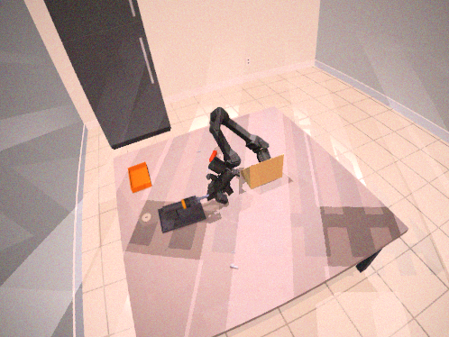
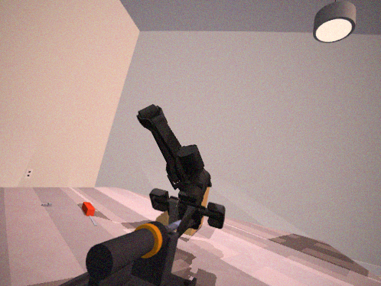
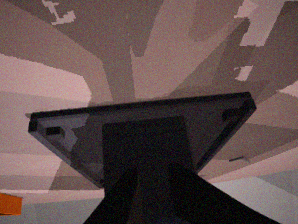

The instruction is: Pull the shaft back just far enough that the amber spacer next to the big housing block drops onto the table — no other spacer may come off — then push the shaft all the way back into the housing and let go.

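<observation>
My gripper tip is 120 mm short of the amber spacer, 10 mm to the left of it and 20 mm below it. Also, from my gripper tip: screw (40 mm ahead, 360 mm to the left, 50 mm below); then red-handled tool (150 mm behind, 300 mm to the right, 50 mm below); then white ring (320 mm ahead, 90 mm to the right, 50 mm below).
</observation>
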